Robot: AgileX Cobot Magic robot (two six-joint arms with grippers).
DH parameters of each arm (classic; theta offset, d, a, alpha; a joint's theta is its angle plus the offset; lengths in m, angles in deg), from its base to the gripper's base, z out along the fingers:
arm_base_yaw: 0 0.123 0 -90
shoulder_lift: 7.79 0 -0.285 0
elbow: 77.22 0 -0.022 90
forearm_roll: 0 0.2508 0 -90
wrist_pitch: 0 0 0.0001 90
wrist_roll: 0 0.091 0 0
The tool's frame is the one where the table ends.
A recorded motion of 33 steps. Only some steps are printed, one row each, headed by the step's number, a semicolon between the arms.
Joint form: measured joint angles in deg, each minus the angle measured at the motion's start. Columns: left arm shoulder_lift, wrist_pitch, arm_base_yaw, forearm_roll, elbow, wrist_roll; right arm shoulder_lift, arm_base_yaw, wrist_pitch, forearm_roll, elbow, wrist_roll.
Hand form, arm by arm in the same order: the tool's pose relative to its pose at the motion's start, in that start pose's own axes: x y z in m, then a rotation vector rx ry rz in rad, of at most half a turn. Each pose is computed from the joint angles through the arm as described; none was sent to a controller.
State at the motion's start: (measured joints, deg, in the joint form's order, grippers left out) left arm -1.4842 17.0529 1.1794 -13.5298 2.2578 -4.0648; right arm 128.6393 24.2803 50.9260 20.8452 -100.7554 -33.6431
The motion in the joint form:
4: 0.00 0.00 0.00 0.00 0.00 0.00; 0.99 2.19 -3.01 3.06 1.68 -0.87
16: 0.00 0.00 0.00 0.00 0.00 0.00; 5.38 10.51 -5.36 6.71 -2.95 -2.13
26: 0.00 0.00 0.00 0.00 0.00 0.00; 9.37 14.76 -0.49 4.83 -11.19 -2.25
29: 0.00 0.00 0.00 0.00 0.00 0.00; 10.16 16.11 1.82 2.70 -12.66 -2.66
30: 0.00 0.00 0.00 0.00 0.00 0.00; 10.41 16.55 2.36 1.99 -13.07 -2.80
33: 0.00 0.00 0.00 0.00 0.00 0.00; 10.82 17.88 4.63 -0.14 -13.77 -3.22
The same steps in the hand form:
4: 0.0000 0.0000 0.0000 0.0000 0.0000 0.0000; -0.0010 0.0167 0.0178 -0.0337 -0.0182 -0.0017
16: 0.0000 0.0000 0.0000 0.0000 0.0000 0.0000; -0.0263 0.0790 0.0521 -0.1076 -0.0578 -0.1102
26: 0.0000 0.0000 0.0000 0.0000 0.0000 0.0000; -0.0443 0.1127 0.0634 -0.1452 -0.0316 -0.2265
29: 0.0000 0.0000 0.0000 0.0000 0.0000 0.0000; -0.0440 0.1228 0.0670 -0.1460 0.0080 -0.2846
30: 0.0000 0.0000 0.0000 0.0000 0.0000 0.0000; -0.0439 0.1259 0.0684 -0.1442 0.0188 -0.3031
33: 0.0000 0.0000 0.0000 0.0000 0.0000 0.0000; -0.0413 0.1358 0.0711 -0.1439 0.0644 -0.3581

